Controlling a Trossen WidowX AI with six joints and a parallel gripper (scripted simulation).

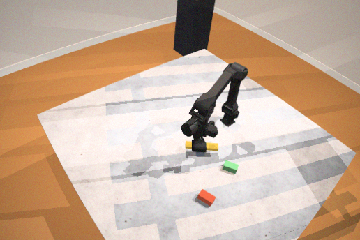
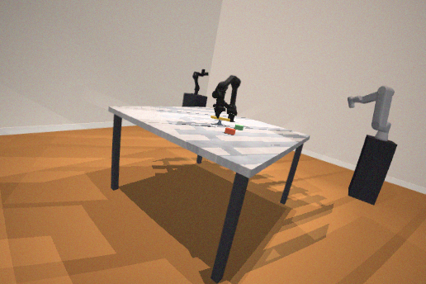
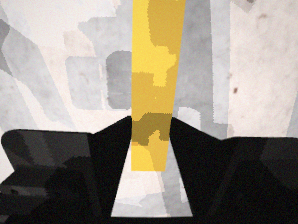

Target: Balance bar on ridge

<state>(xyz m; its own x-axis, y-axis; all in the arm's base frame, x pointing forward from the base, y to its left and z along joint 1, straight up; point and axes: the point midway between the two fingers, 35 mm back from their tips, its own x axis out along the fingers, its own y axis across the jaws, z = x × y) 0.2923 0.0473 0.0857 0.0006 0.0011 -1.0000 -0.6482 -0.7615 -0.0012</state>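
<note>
The bar lies 2 cm to the left of my gripper tip and 2 cm behind it. From my gripper tip the other things lie so: red block 22 cm to the left, 13 cm ahead, 3 cm below; then green block 17 cm to the left, 7 cm behind, 3 cm below.
</note>
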